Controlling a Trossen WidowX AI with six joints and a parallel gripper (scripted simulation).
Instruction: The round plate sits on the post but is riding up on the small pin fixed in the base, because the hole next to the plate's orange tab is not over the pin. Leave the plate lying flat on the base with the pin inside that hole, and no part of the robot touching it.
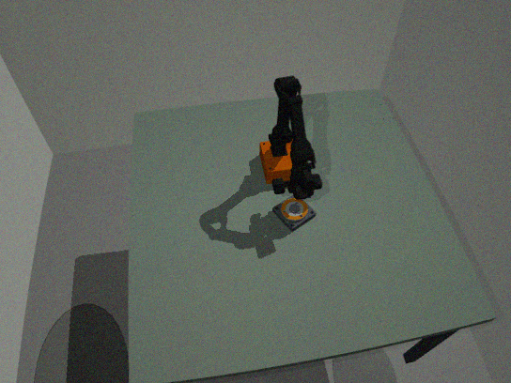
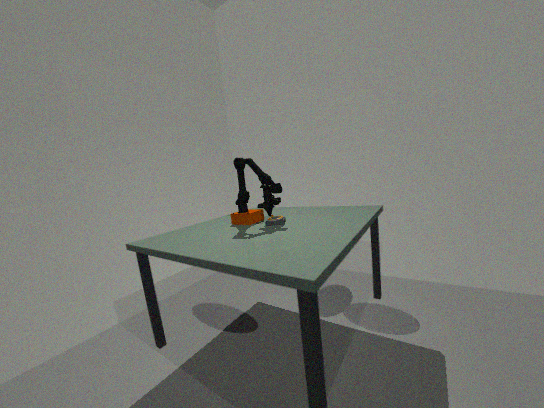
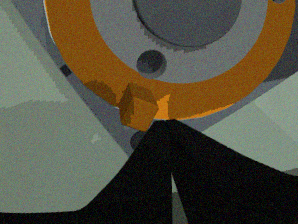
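The round plate lies 3 cm ahead of my gripper tip and 1 cm below it.
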